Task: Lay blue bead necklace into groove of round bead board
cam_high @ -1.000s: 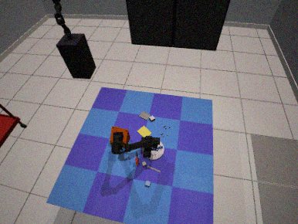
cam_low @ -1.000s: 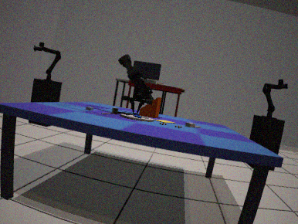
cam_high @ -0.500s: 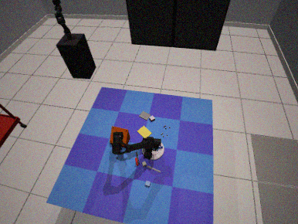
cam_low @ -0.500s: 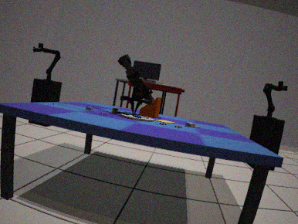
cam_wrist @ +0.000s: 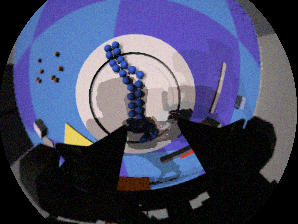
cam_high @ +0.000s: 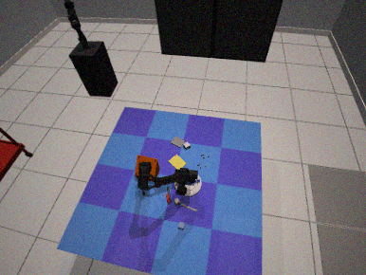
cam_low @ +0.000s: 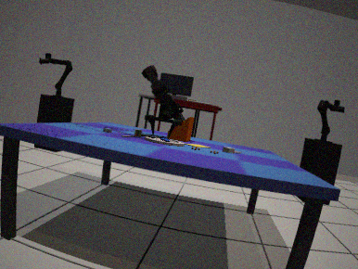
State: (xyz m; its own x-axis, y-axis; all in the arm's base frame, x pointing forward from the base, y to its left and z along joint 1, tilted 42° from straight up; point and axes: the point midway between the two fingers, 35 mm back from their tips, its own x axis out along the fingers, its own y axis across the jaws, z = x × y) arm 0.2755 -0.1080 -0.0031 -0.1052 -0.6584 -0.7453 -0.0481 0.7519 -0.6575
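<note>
Right now my gripper tip is 30 mm to the right of the round white bead board, 30 mm short of it and 10 mm above it. The rest, counted from my gripper tip: red-handled tool 100 mm behind, 90 mm to the right, 20 mm below; yellow card 190 mm to the left, 80 mm behind, 20 mm below; thin pale stick 150 mm to the right, 60 mm ahead, 20 mm below.
</note>
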